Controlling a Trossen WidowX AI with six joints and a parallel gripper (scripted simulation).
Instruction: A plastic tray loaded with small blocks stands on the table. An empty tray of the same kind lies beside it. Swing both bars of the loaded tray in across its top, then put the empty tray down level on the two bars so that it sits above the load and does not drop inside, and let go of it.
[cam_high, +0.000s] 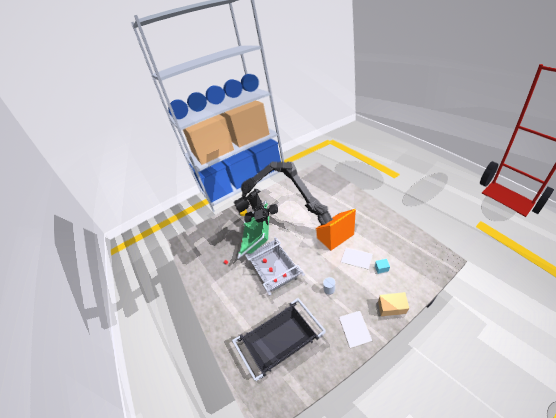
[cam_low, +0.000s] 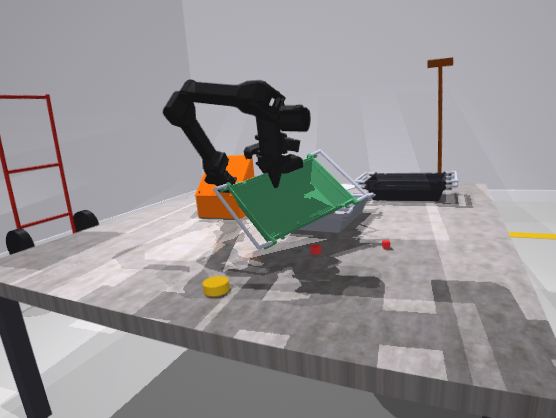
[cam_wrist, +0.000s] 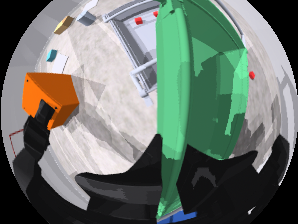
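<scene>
Right now my gripper tip is 7 cm short of the green tray, 4 cm to the left of it and 1 cm above it. Round my gripper tip: yellow disc 34 cm to the right, 13 cm below, 3 cm ahead; blue cube 54 cm to the left, 35 cm behind, 12 cm below; grey cylinder 46 cm to the left, 10 cm below, 7 cm behind.
</scene>
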